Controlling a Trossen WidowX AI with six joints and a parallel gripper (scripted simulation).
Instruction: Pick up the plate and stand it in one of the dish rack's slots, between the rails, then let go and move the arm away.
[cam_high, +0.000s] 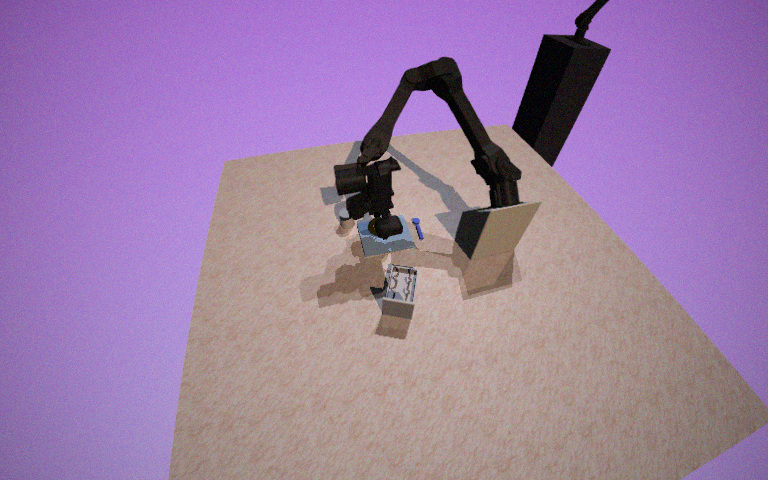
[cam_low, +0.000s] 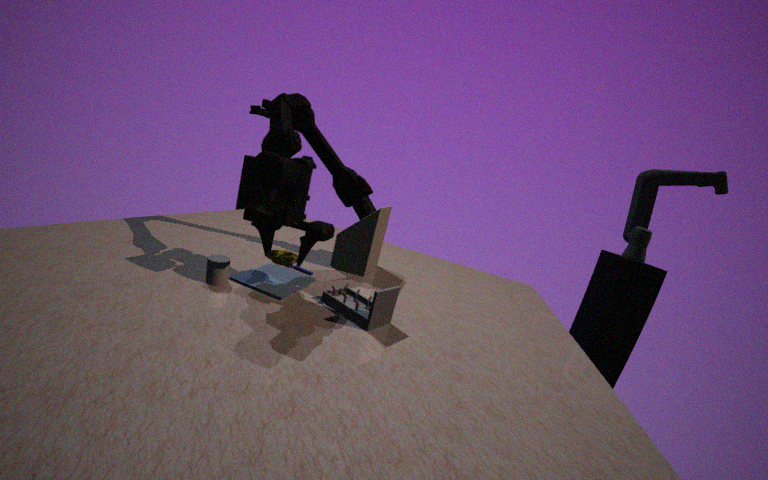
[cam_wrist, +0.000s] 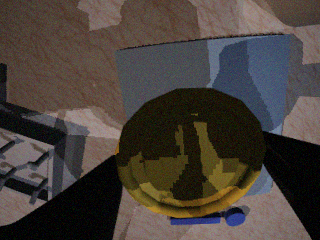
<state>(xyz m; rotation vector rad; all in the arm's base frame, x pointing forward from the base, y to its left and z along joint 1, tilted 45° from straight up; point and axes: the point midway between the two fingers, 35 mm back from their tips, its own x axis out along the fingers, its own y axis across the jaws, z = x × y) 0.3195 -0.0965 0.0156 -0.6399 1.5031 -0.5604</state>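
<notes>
Right now my gripper tip is 18 cm to the right of the grey dish rack, 3 cm above it and 1 cm past it. Also, from my gripper tip: blue mat 5 cm below, 2 cm to the right, 2 cm behind; cup 10 cm to the right, 8 cm ahead, 3 cm below; yellow plate 1 cm above.
</notes>
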